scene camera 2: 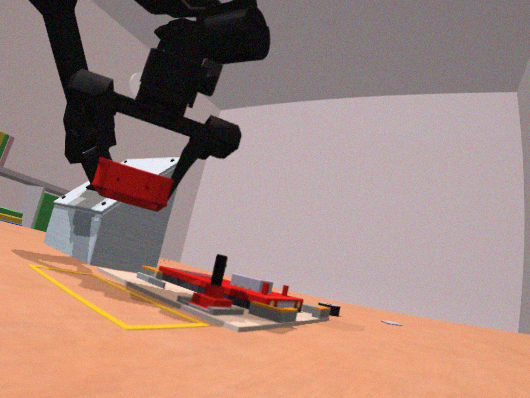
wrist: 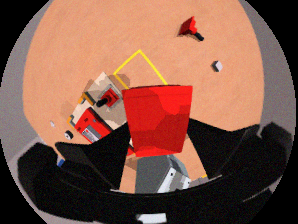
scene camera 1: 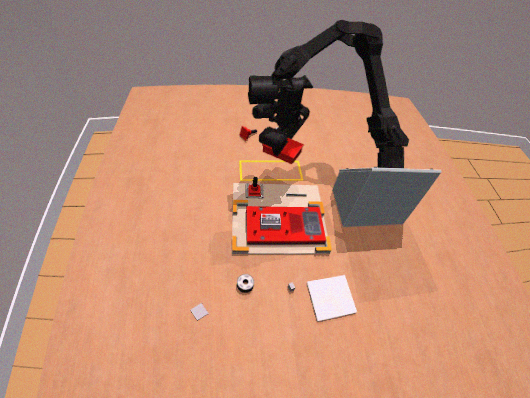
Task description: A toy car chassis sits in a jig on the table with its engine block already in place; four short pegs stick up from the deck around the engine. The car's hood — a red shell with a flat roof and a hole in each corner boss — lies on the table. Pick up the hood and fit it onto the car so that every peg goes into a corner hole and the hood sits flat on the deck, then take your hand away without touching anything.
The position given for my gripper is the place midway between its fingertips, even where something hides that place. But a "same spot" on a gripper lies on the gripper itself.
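You'd find my gripper in scene camera 1, in scene camera 2 and in the wrist view (157, 122). On my gripper, (scene camera 1: 290, 133) and (scene camera 2: 106, 154) are the same spot. There's a white sheet too, and it shows in scene camera 1 (331, 297), but scene camera 2 misses it, hidden by a grey engine block, and the wrist view does not show it, since it's hidden there by my gripper.
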